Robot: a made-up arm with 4 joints. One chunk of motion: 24 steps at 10 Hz.
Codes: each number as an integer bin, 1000 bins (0 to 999) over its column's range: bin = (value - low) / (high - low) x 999, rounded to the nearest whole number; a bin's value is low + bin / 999 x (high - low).
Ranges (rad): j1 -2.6..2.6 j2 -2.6..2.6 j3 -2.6..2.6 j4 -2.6..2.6
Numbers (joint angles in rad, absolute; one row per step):
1: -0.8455 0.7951 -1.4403 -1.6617
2: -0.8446 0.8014 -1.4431 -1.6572
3: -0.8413 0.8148 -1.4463 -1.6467
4: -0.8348 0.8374 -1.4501 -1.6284
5: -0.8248 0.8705 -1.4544 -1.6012
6: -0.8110 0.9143 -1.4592 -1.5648
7: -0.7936 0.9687 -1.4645 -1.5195
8: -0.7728 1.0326 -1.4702 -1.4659
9: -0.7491 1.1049 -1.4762 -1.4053
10: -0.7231 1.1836 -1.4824 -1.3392
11: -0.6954 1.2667 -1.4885 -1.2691
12: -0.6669 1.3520 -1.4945 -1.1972
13: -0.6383 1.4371 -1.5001 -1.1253
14: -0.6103 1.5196 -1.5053 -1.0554
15: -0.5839 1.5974 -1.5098 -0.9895
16: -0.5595 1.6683 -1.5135 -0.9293
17: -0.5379 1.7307 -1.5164 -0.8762
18: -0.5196 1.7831 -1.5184 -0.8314
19: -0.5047 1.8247 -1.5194 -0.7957
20: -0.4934 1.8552 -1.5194 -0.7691
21: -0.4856 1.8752 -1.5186 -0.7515
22: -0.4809 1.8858 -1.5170 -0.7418
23: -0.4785 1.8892 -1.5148 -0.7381
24: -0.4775 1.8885 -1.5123 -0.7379
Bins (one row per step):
1: 337 652 223 180
2: 337 653 222 181
3: 338 656 222 183
4: 339 660 221 187
5: 341 667 220 192
6: 344 675 219 199
7: 347 686 218 208
8: 351 698 217 218
9: 356 712 216 230
10: 361 727 215 242
11: 366 743 214 256
12: 371 759 212 269
13: 377 776 211 283
14: 382 791 210 297
15: 387 806 209 309
16: 392 820 209 321
17: 396 832 208 331
18: 400 842 208 340
19: 403 850 208 347
20: 405 856 208 352
21: 406 860 208 355
22: 407 862 208 357
23: 408 862 208 358
24: 408 862 209 358

